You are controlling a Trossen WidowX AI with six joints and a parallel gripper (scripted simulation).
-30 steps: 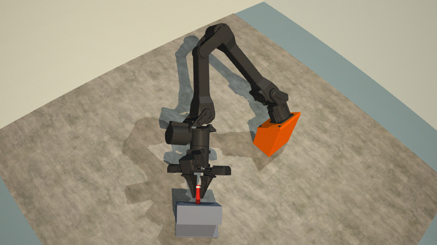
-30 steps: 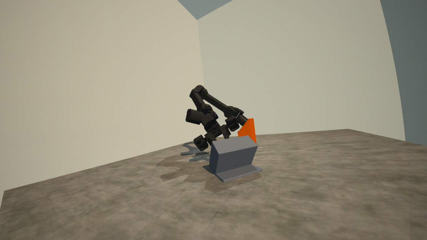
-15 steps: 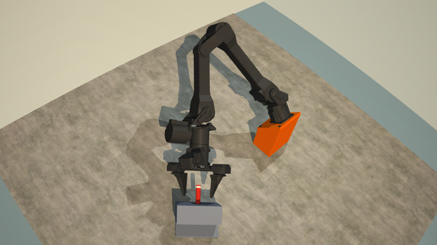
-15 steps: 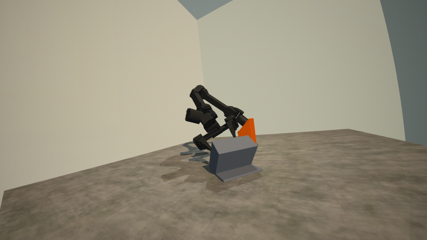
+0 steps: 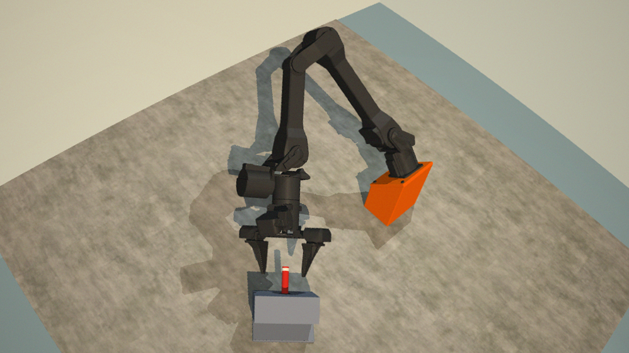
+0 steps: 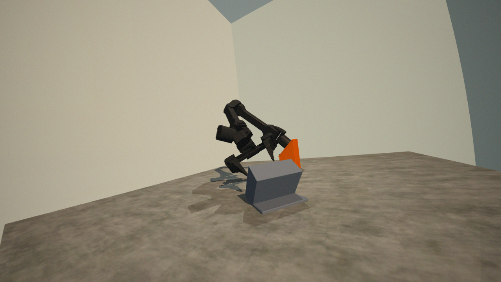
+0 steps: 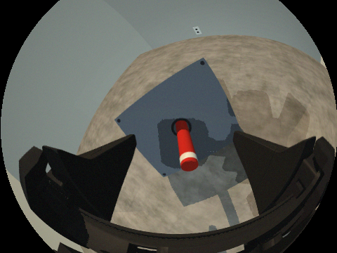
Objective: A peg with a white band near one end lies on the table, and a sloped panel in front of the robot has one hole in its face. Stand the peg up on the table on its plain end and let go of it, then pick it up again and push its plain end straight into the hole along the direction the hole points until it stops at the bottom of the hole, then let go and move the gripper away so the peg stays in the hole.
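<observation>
Now: the red peg 10 mm below my gripper tip and 10 mm behind it. Also, from my gripper tip: grey sloped panel 50 mm to the left, 40 mm below, 30 mm ahead; grey foot plate 80 mm below, 60 mm to the left, 40 mm ahead.
</observation>
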